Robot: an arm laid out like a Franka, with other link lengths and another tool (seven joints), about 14 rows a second.
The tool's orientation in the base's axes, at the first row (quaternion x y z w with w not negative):
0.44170 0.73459 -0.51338 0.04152
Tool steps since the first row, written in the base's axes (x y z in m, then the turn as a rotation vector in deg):
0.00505 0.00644 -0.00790 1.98 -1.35 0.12
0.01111 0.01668 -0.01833 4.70 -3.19 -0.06
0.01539 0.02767 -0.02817 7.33 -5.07 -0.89
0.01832 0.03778 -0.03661 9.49 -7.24 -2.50
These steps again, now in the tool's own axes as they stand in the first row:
0.00491 0.00969 -0.00337 -2.08 1.17 0.23
0.01281 0.02222 -0.00895 -4.75 3.03 0.71
0.02194 0.03314 -0.01470 -7.06 5.29 1.55
0.03063 0.04206 -0.01989 -8.86 7.76 3.17

